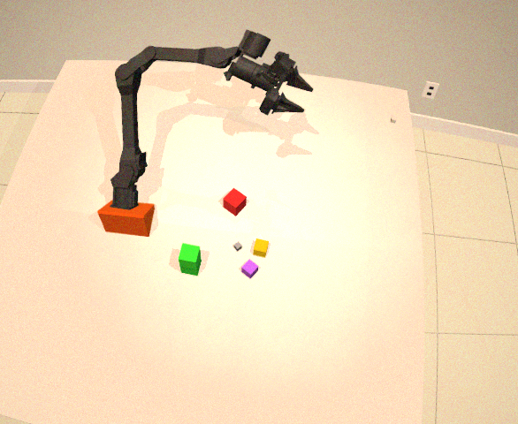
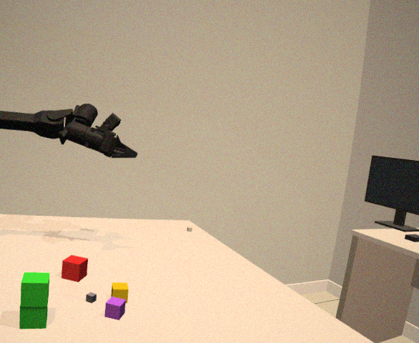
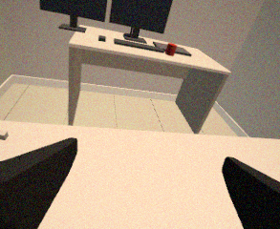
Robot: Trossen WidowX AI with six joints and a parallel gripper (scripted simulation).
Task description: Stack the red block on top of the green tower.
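My gripper tip is now 28 cm above the red block, 16 cm to the left of it and 15 cm past it. The rest, counted from my gripper tip: yellow block (29 cm to the right, 29 cm below, 5 cm behind); purple block (35 cm to the right, 29 cm below, 7 cm behind); small grey cube (29 cm to the right, 29 cm below, 11 cm behind).
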